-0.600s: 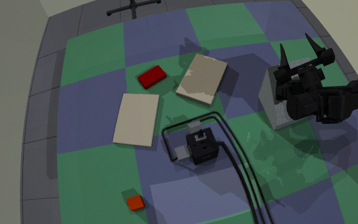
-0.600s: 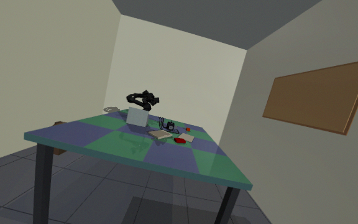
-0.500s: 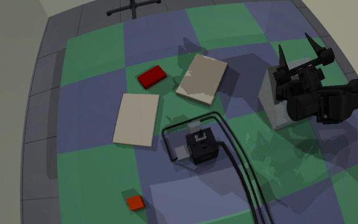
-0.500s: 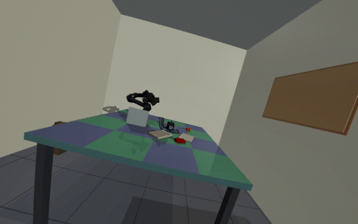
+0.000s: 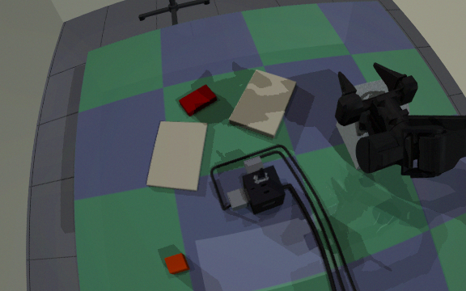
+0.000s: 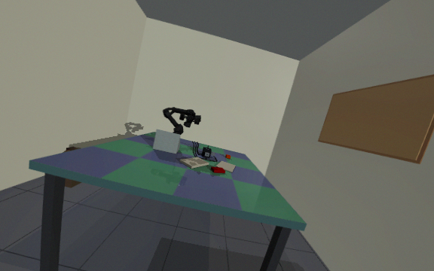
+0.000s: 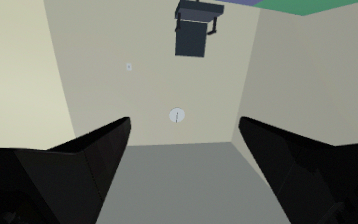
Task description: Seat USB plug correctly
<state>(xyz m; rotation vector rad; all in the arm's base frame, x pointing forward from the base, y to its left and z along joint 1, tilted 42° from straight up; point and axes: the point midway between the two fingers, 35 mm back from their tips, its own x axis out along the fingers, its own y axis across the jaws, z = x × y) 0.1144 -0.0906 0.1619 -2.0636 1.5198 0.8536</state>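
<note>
My gripper tip is now 210 mm short of the grey USB plug, 100 mm to the right of it and 220 mm above it. Round my gripper tip: red block: 360 mm ahead, 180 mm to the right, 300 mm below; then orange block: 430 mm ahead, 290 mm to the left, 300 mm below; then metal-framed socket: 210 mm ahead, 100 mm to the left, 240 mm below.
</note>
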